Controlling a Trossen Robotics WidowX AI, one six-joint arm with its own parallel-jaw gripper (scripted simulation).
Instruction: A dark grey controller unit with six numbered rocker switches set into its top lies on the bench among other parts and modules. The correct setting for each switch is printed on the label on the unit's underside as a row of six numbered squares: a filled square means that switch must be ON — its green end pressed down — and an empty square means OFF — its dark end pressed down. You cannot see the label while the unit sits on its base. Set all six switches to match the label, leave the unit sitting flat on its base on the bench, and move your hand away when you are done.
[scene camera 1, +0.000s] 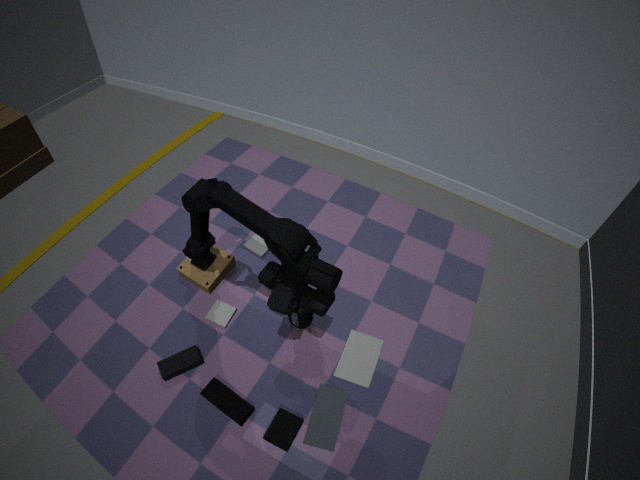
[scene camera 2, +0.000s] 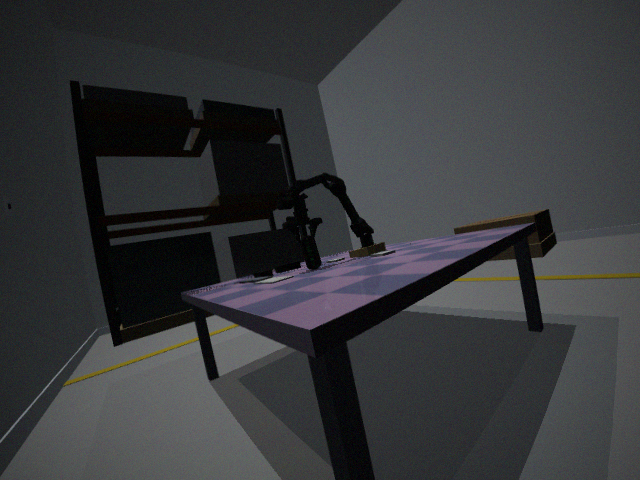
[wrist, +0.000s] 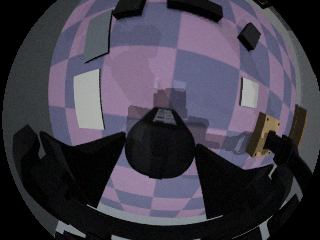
Scene:
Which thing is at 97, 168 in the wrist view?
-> My gripper.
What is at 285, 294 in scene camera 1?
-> My gripper.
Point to a grey plate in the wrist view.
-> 99, 28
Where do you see a grey plate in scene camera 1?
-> At 323, 429

